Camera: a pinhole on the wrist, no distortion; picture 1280 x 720 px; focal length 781.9 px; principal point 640.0 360.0 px. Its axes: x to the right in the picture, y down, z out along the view. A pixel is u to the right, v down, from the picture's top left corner.
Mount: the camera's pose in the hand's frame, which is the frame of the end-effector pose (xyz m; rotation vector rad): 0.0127 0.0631 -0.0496 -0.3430 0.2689 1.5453
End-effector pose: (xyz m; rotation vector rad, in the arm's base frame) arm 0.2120 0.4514 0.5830 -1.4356 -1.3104 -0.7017
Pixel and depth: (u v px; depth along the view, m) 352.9 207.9 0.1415
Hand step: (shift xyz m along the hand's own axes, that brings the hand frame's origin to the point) 0.0331 0.0690 0.1021
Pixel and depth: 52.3 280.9 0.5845
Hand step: 0.0398 -0.1206 0.6601
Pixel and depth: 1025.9 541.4 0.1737
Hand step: -0.0344 0.2082 0.0764
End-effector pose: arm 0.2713 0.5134 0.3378 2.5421 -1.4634 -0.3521
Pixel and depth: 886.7 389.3 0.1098
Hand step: 0.0040 0.1369 0.0385
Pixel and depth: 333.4 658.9 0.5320
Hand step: -0.2172 0.0713 0.5116
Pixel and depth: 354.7 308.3 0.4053
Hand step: 0.0192 0.0806 0.3823
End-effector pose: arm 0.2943 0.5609 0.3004 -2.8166 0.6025 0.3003
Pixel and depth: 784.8 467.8 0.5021
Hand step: -0.0781 0.3396 0.3756
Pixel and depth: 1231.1 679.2 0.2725
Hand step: -0.1082 0.3566 0.1186
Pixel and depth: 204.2 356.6 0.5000
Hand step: -0.0113 -0.0045 0.5183
